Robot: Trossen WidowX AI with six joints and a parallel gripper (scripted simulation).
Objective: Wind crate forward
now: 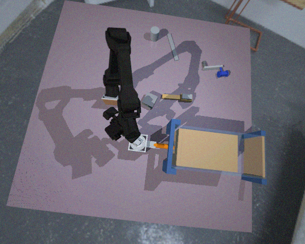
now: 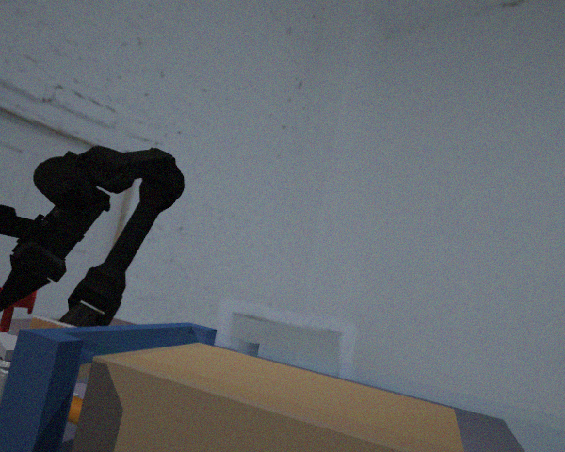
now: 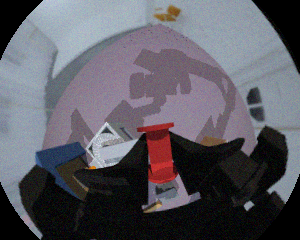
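Now: the red-knobbed crank handle 4 cm ahead of my gripper tip and 3 cm below it. From my gripper tip the other things lie so: red knob (1 cm to the left, 1 cm ahead); blue steel frame (26 cm ahead, 2 cm below, 1 cm to the right); grey block (23 cm to the left, 11 cm below, 11 cm ahead).
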